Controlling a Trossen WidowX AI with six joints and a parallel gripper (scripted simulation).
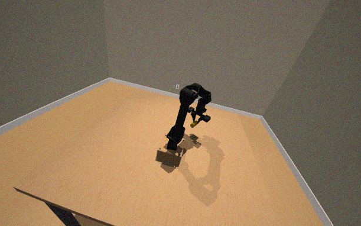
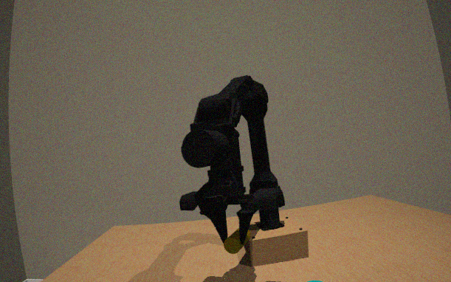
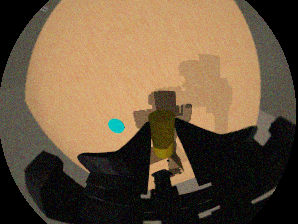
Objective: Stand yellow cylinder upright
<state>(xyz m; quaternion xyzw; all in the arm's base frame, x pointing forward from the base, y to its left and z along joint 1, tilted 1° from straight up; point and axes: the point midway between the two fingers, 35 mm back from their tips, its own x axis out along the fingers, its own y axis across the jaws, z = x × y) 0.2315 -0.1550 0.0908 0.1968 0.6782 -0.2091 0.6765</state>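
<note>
Right now the cyan circle is 16 cm to the left of my gripper tip, 13 cm below it and 2 cm ahead of it. The rest, counted from my gripper tip: yellow tall cylinder (2 cm behind, 1 cm to the left).
</note>
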